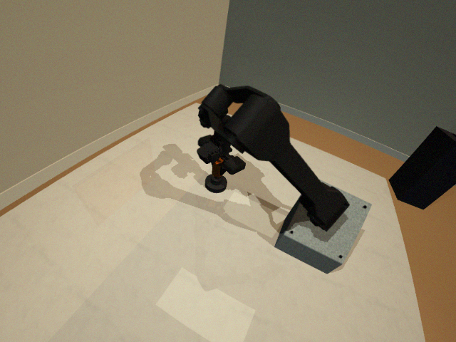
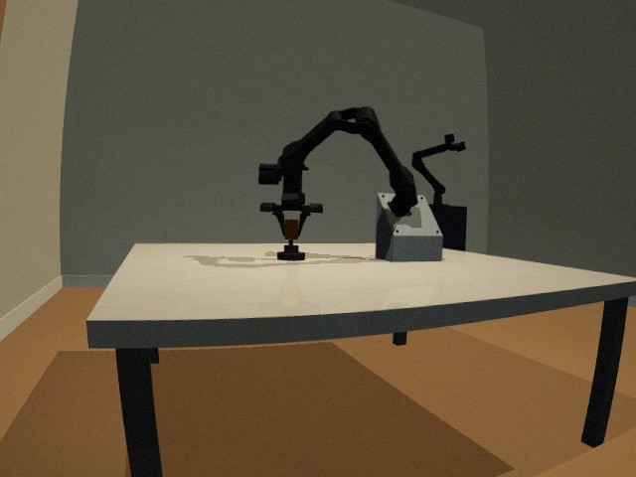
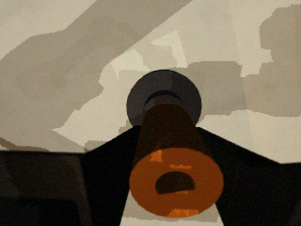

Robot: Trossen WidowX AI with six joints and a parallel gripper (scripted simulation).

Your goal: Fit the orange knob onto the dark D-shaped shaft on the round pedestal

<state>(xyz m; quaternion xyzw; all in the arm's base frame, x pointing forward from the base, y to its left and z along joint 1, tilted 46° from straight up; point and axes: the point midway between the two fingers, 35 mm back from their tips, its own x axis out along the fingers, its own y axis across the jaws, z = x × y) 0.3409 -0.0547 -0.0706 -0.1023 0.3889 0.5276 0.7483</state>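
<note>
Right now my gripper tip is 20 mm below the orange knob. From my gripper tip the other things lie so: pedestal (40 mm below).
</note>
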